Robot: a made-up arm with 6 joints. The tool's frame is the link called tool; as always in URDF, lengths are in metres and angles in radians. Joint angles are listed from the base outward. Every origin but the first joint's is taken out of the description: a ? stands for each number. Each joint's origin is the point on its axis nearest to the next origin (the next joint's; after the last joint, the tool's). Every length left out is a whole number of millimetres.
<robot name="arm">
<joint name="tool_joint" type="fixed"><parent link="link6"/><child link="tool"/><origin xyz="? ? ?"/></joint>
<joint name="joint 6" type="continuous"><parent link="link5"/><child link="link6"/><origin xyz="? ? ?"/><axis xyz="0 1 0"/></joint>
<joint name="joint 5" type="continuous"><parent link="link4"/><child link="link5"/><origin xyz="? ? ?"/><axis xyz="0 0 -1"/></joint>
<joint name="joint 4" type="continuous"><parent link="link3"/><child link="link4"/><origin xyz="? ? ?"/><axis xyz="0 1 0"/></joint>
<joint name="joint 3" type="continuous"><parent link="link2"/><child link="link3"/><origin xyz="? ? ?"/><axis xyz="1 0 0"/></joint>
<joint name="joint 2" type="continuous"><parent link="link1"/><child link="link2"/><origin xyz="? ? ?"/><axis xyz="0 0 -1"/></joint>
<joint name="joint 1" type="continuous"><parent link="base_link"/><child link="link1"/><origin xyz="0.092 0 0.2"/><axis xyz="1 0 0"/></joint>
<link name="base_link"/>
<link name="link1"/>
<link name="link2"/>
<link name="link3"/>
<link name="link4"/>
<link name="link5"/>
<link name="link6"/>
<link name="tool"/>
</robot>
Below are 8 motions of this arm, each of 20 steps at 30 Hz.
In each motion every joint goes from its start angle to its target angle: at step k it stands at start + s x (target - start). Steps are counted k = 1, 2, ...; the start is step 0. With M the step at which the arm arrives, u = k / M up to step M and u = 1 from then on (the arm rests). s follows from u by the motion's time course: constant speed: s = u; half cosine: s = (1 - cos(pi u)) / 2; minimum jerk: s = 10 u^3 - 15 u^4 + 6 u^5.
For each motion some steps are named. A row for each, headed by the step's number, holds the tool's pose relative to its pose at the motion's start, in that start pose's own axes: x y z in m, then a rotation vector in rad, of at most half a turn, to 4 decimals.
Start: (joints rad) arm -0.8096 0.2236 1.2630 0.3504 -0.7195 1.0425
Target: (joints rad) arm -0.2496 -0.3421 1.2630 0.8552 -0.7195 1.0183
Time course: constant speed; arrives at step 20
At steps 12, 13, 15, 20:
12: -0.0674 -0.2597 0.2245 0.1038 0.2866 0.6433
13: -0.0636 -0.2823 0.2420 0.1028 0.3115 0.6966
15: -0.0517 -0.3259 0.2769 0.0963 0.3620 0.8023
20: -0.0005 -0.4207 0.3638 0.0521 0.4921 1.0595

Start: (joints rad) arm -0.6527 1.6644 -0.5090 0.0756 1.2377 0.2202
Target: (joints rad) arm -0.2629 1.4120 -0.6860 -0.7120 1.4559 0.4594
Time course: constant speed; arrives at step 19
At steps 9, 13, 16, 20:
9: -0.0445 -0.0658 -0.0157 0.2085 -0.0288 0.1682
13: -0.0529 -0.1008 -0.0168 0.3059 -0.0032 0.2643
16: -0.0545 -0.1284 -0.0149 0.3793 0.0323 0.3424
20: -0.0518 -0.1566 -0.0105 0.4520 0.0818 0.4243

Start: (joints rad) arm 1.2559 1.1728 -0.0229 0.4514 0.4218 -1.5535
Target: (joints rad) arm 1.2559 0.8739 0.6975 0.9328 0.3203 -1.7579
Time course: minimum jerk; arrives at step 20
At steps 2, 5, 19, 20:
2: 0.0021 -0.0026 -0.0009 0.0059 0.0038 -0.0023
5: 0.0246 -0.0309 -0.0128 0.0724 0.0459 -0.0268
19: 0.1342 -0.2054 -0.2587 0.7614 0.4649 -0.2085
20: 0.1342 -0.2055 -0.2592 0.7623 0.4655 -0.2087

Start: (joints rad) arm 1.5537 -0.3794 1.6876 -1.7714 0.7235 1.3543
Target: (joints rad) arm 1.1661 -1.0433 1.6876 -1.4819 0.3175 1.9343
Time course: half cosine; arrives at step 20
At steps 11, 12, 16, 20:
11: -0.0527 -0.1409 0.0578 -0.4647 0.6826 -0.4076
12: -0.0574 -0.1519 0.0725 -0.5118 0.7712 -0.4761
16: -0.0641 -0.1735 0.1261 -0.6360 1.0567 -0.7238
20: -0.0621 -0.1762 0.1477 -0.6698 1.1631 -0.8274

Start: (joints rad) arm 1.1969 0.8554 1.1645 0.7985 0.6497 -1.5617
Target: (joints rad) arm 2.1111 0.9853 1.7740 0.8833 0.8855 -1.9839
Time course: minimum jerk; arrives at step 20
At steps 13, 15, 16, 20:
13: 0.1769 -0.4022 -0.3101 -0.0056 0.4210 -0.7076
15: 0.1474 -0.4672 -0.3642 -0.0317 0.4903 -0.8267
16: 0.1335 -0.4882 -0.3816 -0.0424 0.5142 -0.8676
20: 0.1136 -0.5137 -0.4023 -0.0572 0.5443 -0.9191

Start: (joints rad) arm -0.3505 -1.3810 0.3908 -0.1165 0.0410 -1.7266
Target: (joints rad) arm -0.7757 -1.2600 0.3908 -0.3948 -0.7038 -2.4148
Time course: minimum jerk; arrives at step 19
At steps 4, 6, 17, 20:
4: -0.0112 -0.0067 0.0003 0.0331 -0.0417 0.0019
6: -0.0314 -0.0193 0.0020 0.0930 -0.1151 0.0021
17: -0.1660 -0.1280 0.0391 0.5187 -0.5553 -0.1198
20: -0.1675 -0.1296 0.0397 0.5239 -0.5598 -0.1228

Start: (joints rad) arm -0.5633 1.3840 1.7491 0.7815 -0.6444 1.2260
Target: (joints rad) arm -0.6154 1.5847 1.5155 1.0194 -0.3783 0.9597
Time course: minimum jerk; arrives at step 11
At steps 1, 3, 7, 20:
1: 0.0003 0.0014 0.0005 0.0020 -0.0006 -0.0018
3: 0.0067 0.0283 0.0110 0.0388 -0.0120 -0.0364
7: 0.0607 0.1513 0.0681 0.2206 -0.0893 -0.2334
20: 0.0923 0.1944 0.0942 0.2940 -0.1304 -0.3258

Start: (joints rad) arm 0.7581 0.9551 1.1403 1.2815 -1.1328 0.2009
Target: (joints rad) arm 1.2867 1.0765 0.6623 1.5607 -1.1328 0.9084
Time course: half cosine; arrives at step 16
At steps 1, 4, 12, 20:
1: 0.0000 0.0005 0.0013 0.0050 0.0050 -0.0018
4: -0.0015 0.0065 0.0217 0.0803 0.0759 -0.0228
12: -0.0380 -0.0068 0.1558 0.5370 0.4456 0.0395
20: -0.0516 -0.0221 0.1857 0.6369 0.5205 0.0927

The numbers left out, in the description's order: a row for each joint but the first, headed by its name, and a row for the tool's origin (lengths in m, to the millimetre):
tool: 0.019 0 -0.096
joint 6: -0.233 0.118 0
joint 5: -0.07 0 0.302
joint 4: 0 0.125 0.164
joint 3: 0.186 -0.054 0
joint 2: 0 0.374 0.063

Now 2 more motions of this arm.
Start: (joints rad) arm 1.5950 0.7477 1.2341 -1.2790 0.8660 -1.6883
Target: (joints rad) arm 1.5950 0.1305 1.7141 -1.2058 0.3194 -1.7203
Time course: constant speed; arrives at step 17
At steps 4, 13, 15, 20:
4: -0.0114 0.0113 -0.0483 0.0398 0.1531 0.0584
13: -0.0723 0.0238 -0.1509 0.1092 0.5001 0.1622
15: -0.0916 0.0233 -0.1711 0.1196 0.5768 0.1804
20: -0.1126 0.0214 -0.1898 0.1280 0.6530 0.1971

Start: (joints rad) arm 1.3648 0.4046 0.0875 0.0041 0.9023 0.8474
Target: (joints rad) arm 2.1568 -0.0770 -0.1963 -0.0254 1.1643 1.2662
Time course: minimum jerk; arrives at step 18
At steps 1, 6, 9, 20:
1: -0.0004 -0.0001 0.0006 -0.0002 0.0015 0.0002
6: -0.0506 -0.0160 0.0885 -0.0256 0.1993 0.0359
9: -0.1052 -0.0551 0.2238 -0.0537 0.4637 0.1048
20: -0.1381 -0.1686 0.4832 -0.0733 0.8935 0.2736

